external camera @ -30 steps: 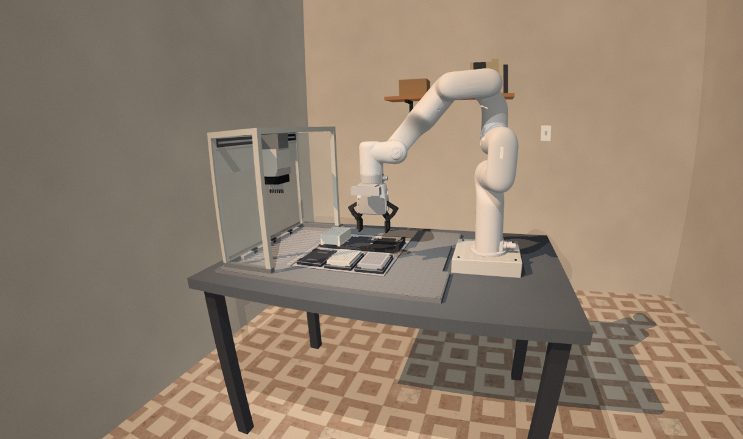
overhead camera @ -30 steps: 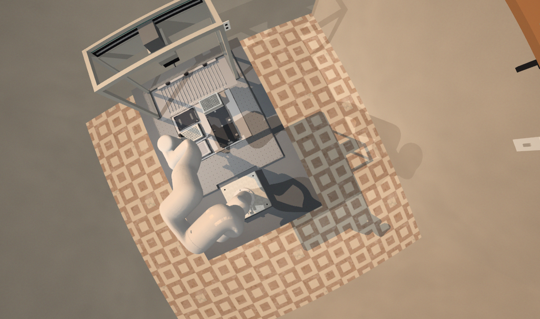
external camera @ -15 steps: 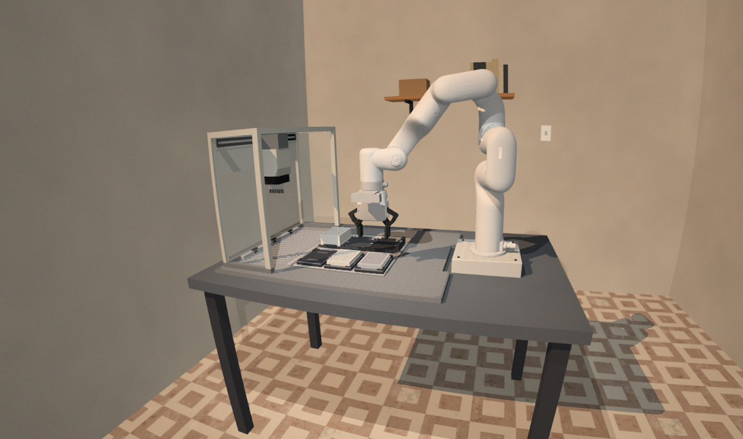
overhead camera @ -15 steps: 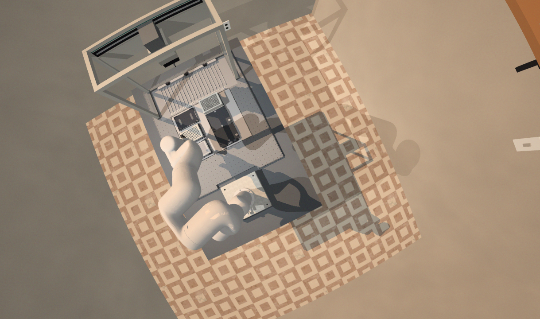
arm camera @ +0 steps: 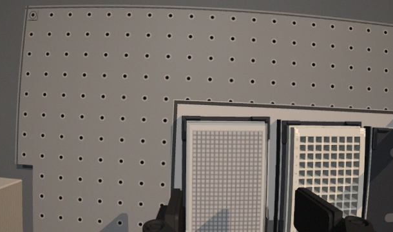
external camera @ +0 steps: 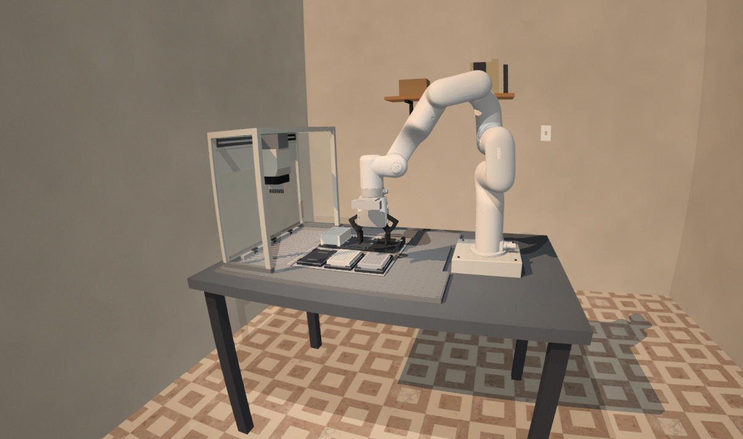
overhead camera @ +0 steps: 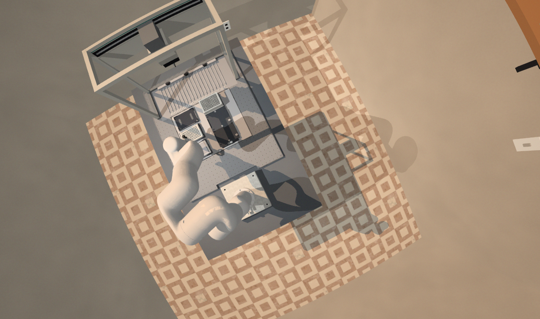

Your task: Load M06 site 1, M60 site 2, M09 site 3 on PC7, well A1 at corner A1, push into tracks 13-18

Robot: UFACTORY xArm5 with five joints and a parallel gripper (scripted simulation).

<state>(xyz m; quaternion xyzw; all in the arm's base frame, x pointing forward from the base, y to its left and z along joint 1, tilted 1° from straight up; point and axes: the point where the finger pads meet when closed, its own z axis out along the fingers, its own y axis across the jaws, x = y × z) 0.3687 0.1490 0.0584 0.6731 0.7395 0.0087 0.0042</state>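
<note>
Right now the plate nest S1 is 8 cm below my hand. Round my hand: plate carrier PC7: 19 cm to the right, 13 cm ahead, 7 cm below; then white plate: 11 cm ahead, 7 cm below, 1 cm to the left; then plate nest S3: 22 cm ahead, 8 cm below, 1 cm to the left.
</note>
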